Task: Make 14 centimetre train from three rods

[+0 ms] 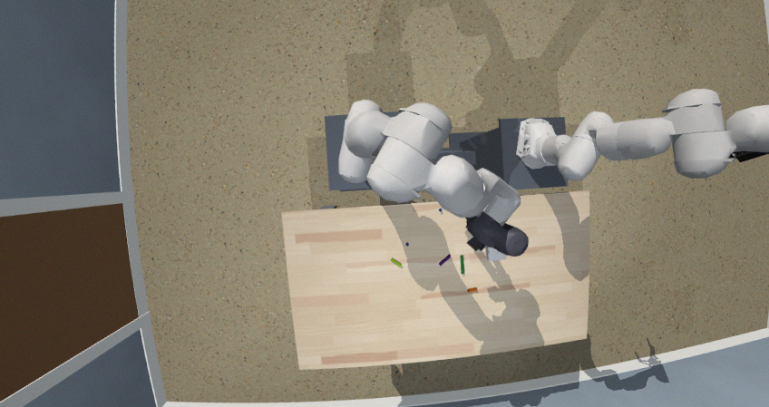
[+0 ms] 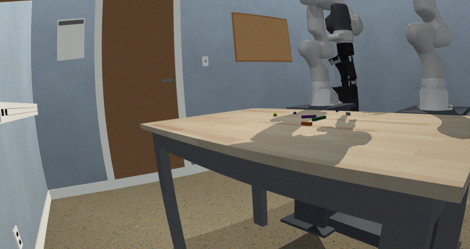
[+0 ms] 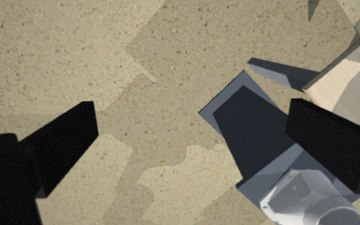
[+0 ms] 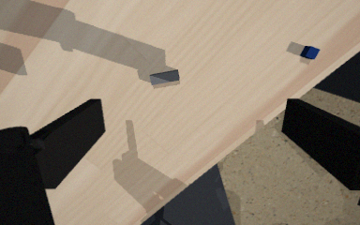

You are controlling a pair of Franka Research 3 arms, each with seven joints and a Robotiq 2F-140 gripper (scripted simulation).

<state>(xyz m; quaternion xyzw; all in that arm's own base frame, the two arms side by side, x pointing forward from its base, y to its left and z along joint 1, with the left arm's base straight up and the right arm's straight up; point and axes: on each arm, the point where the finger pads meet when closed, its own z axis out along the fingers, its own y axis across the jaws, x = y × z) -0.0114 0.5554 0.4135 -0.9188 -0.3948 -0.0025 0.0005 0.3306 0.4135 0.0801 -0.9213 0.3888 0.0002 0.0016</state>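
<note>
The grey rod is 30 mm ahead of my right hand, 10 mm to the left of it and 80 mm below it. Also, from my right hand: orange rod: 310 mm ahead, 30 mm to the left, 80 mm below; then purple rod: 170 mm ahead, 90 mm to the right, 80 mm below; then green rod: 190 mm ahead, 20 mm to the right, 80 mm below.
</note>
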